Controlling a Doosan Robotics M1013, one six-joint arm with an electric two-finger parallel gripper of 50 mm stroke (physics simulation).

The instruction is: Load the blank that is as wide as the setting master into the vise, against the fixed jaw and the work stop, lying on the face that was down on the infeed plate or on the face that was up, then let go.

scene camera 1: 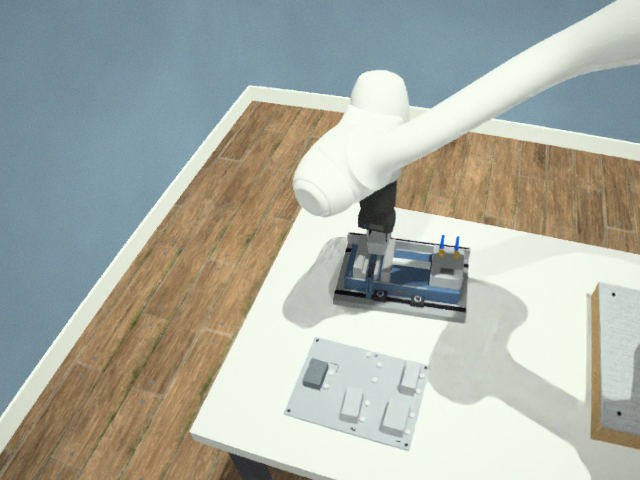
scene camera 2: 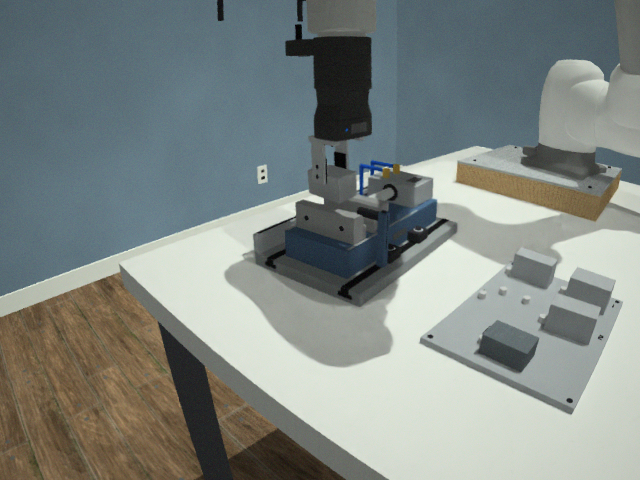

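Note:
My gripper (scene camera 1: pixel 377 244) (scene camera 2: pixel 330 174) points down and is shut on a light grey blank (scene camera 1: pixel 376 243) (scene camera 2: pixel 336 184). The blank looks level and is just above the jaws of the blue vise (scene camera 1: pixel 408 276) (scene camera 2: pixel 323 251); its exact clearance cannot be told. The fixed jaw (scene camera 1: pixel 360 267) (scene camera 2: pixel 328 222) is at the vise's outer end. The moving jaw (scene camera 1: pixel 387 264) is partly hidden behind the blank in scene camera 2. The work stop (scene camera 1: pixel 369 284) (scene camera 2: pixel 382 238) is a blue upright with a dark rod at the vise's side. The dark grey setting master (scene camera 1: pixel 315 373) (scene camera 2: pixel 508 344) lies on the infeed plate (scene camera 1: pixel 338 356) (scene camera 2: pixel 460 330).
Three light grey blocks (scene camera 1: pixel 352 404) (scene camera 1: pixel 396 416) (scene camera 1: pixel 410 377) with small white pins stand on the infeed plate. A grey box with blue hoses (scene camera 1: pixel 446 269) (scene camera 2: pixel 408 187) is at the vise's inner end. The robot's base stands on a wood-sided block (scene camera 1: pixel 595 361) (scene camera 2: pixel 527 188).

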